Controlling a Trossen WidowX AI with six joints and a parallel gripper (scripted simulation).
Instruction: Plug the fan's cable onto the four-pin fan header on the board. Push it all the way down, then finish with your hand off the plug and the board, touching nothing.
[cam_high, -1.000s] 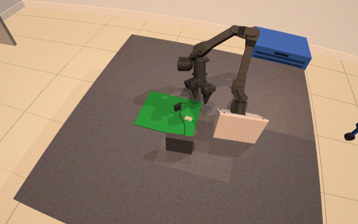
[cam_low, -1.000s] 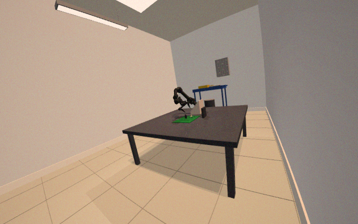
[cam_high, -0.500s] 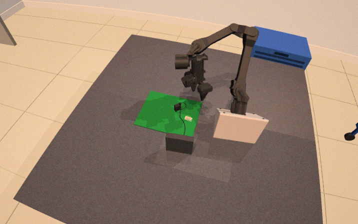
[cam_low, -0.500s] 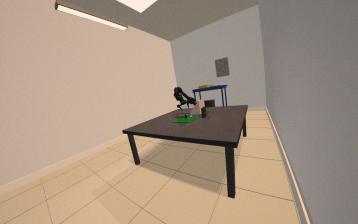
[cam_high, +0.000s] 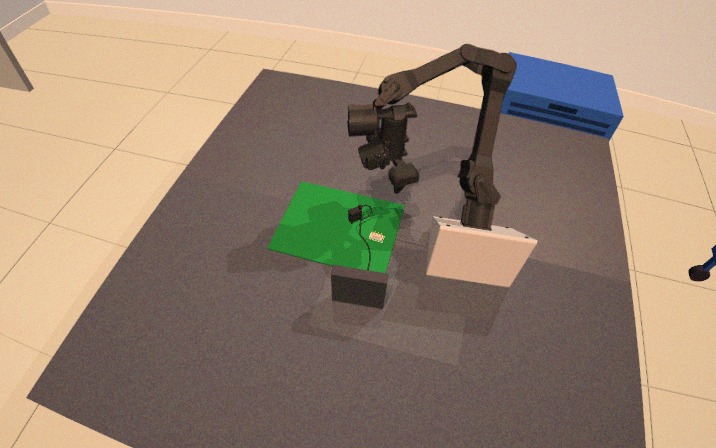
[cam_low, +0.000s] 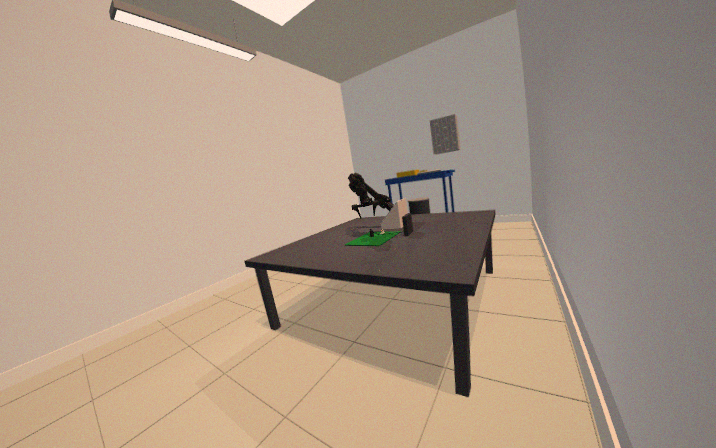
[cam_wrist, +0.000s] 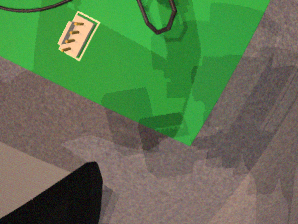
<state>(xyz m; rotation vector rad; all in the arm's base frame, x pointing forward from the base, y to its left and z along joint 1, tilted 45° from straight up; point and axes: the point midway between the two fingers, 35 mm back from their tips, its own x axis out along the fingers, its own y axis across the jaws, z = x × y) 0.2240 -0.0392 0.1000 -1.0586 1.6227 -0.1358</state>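
My gripper tip is 70 mm short of the black plug, 50 mm to the right of it and 100 mm above it. The rest, counted from my gripper tip: green board (110 mm ahead, 90 mm to the left, 130 mm below); dark grey fan block (10 mm ahead, 270 mm to the left, 60 mm below).
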